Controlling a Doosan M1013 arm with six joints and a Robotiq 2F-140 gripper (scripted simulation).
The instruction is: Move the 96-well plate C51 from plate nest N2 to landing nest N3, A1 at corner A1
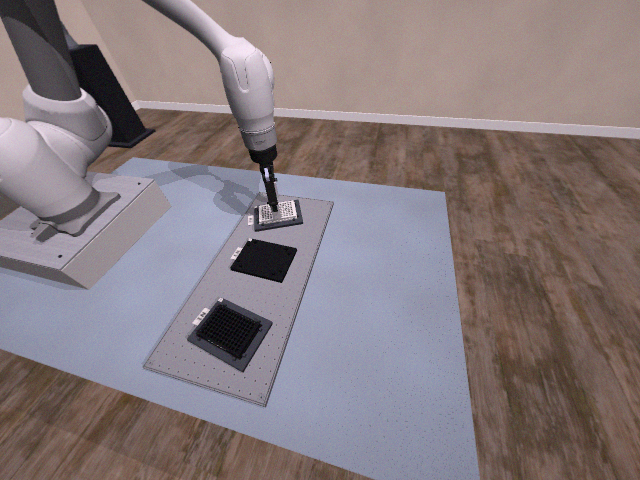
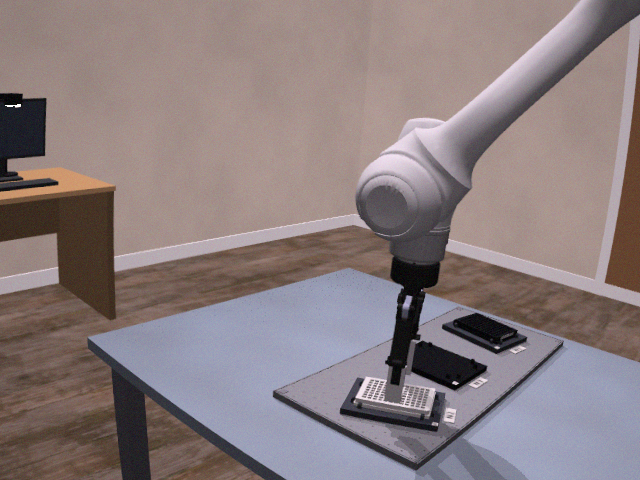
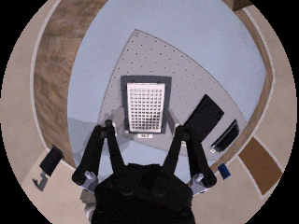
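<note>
My hand is 4 cm above the white 96-well plate C51. Also, from my hand: black landing nest N3: 19 cm to the right, 6 cm below, 2 cm ahead; black 96-well plate C15: 41 cm to the right, 4 cm below, 2 cm ahead; dark grey nest: 6 cm below.
</note>
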